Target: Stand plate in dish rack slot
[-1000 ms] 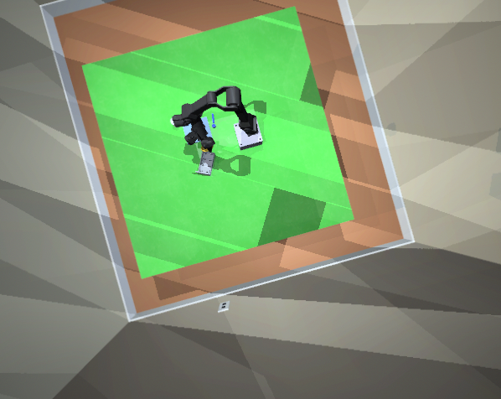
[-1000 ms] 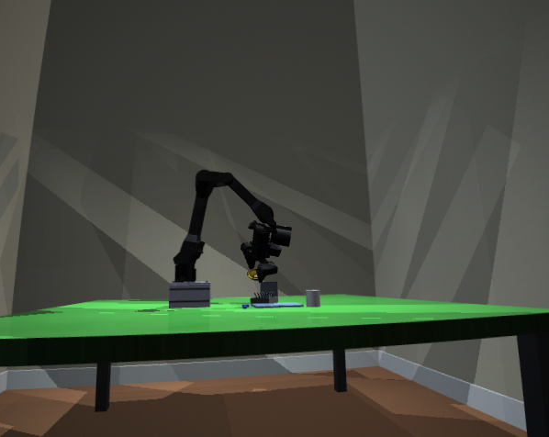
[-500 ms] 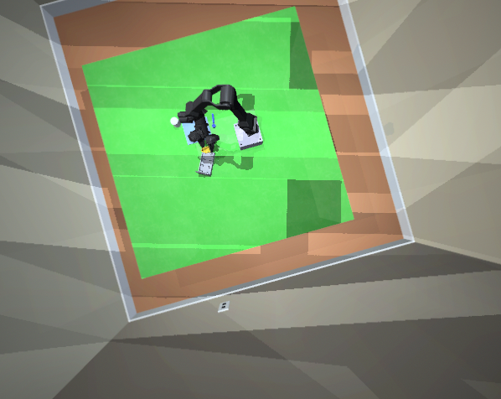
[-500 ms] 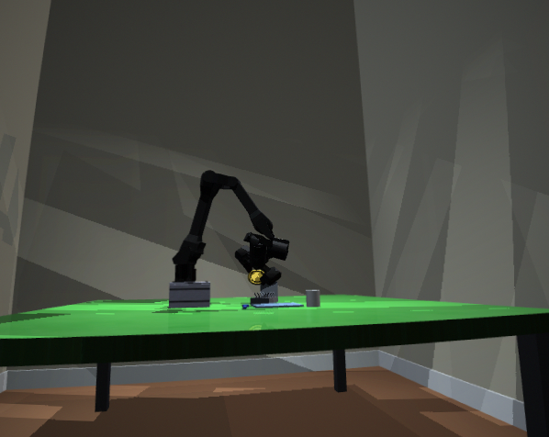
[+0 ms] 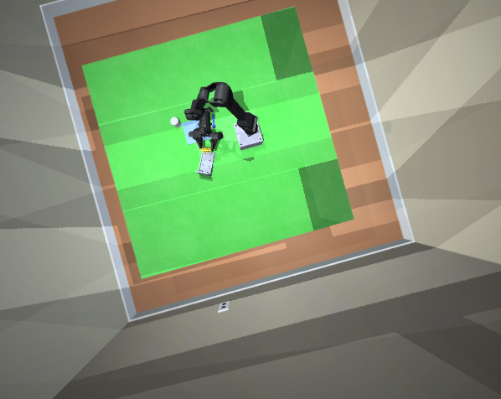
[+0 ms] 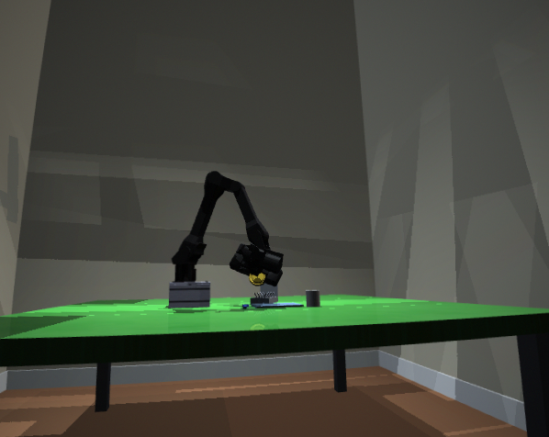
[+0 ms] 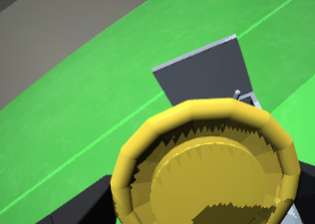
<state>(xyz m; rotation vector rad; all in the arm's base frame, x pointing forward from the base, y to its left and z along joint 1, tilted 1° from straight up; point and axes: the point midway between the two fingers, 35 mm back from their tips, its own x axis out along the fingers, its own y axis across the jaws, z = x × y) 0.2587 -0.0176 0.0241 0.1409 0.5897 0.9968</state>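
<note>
Right now my gripper tip is 4 cm short of the grey dish rack, 4 cm to the right of it and 7 cm above it. The rest, counted from my gripper tip: yellow plate (1 cm to the right); then blue spoon (10 cm behind, 16 cm to the right, 9 cm below); then light blue mat (1 cm ahead, 16 cm to the right, 9 cm below).
</note>
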